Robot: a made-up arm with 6 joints. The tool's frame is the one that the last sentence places. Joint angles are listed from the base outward.
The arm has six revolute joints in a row. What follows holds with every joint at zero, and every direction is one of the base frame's. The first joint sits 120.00 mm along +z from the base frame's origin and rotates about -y. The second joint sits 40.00 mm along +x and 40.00 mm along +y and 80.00 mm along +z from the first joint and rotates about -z. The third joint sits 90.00 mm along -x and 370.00 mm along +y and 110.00 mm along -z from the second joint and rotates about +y. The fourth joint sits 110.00 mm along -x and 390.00 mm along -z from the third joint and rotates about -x. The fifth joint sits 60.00 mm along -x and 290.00 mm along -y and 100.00 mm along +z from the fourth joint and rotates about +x. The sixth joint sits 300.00 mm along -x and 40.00 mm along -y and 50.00 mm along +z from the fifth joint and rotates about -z. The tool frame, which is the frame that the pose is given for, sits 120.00 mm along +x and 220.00 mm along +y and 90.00 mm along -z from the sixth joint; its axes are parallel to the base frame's.
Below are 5 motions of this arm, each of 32 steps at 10 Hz.
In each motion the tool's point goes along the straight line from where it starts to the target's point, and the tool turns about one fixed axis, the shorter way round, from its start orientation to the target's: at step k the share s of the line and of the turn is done. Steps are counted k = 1, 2, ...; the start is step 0. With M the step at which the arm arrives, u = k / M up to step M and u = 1 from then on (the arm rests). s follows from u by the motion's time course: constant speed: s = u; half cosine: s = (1 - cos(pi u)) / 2; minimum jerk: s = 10 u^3 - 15 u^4 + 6 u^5.
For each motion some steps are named. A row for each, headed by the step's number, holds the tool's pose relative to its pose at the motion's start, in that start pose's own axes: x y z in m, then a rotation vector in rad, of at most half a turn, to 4 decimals.
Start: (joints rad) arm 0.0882 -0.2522 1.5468 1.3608 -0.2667 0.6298
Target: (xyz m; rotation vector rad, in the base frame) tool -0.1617 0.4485 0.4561 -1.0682 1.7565 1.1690
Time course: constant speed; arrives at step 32
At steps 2, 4, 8, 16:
2: 0.0002 -0.0145 0.0040 0.0254 0.0232 0.0700
4: 0.0003 -0.0290 0.0080 0.0508 0.0463 0.1399
8: 0.0006 -0.0581 0.0160 0.1017 0.0926 0.2798
16: 0.0012 -0.1162 0.0321 0.2033 0.1852 0.5596

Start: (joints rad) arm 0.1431 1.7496 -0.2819 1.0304 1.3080 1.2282
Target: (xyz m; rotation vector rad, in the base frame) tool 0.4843 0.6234 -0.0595 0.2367 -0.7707 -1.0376
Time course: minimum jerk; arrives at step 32
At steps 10, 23, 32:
10: -0.0372 -0.0581 0.0137 0.0577 0.0558 0.3163
23: -0.1779 -0.2779 0.0657 0.2759 0.2670 1.5127
32: -0.2066 -0.3228 0.0763 0.3206 0.3102 1.7572

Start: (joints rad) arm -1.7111 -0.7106 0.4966 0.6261 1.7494 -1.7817
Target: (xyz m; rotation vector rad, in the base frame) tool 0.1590 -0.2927 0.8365 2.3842 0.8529 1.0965
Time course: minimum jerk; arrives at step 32
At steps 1, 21, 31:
1: 0.0000 0.0000 0.0000 0.0000 0.0002 0.0000
21: -0.0960 -0.0133 -0.0506 0.0367 0.5570 0.0519
31: -0.1240 -0.0172 -0.0653 0.0473 0.7189 0.0670

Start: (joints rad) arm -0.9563 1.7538 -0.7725 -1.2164 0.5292 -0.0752
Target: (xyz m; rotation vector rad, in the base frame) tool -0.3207 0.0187 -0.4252 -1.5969 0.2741 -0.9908
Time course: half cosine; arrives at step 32
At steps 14, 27, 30, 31, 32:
14: 0.0142 -0.0061 -0.0149 -0.8036 0.0337 0.0491
27: 0.0331 -0.0143 -0.0348 -1.8789 0.0788 0.1149
30: 0.0349 -0.0151 -0.0366 -1.9776 0.0829 0.1209
31: 0.0351 -0.0152 -0.0369 -1.9920 0.0835 0.1218
32: 0.0352 -0.0152 -0.0369 -1.9968 0.0837 0.1221

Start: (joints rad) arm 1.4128 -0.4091 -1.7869 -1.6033 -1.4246 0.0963
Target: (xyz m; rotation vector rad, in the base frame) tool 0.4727 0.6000 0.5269 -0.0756 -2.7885 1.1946
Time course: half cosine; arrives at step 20
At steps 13, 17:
13: -0.1291 -0.0824 0.0689 0.1572 0.1556 0.1107
17: -0.1678 -0.1072 0.0896 0.2044 0.2024 0.1440

